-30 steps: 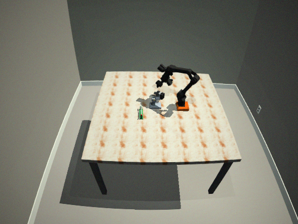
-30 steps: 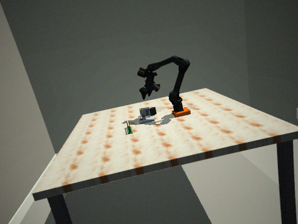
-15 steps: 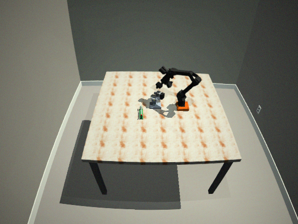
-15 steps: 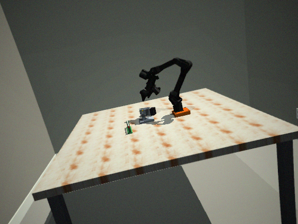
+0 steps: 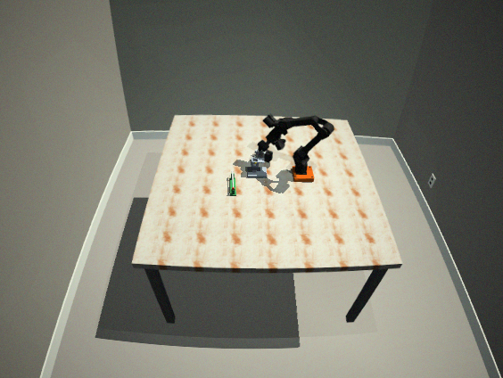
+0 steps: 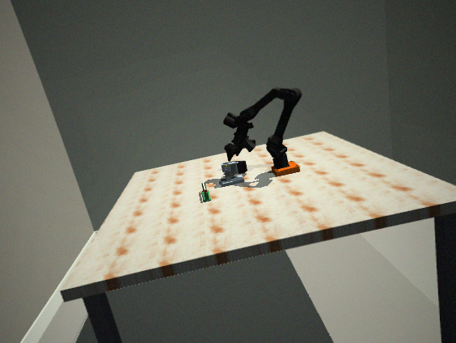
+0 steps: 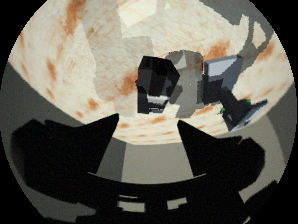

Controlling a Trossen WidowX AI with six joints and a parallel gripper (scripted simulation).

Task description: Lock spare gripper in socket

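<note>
The spare gripper is 50 mm below my gripper tip. Also, from my gripper tip: green holder 290 mm to the left, 150 mm ahead, 50 mm below; then grey mount 160 mm to the left, 30 mm below, 30 mm ahead.
</note>
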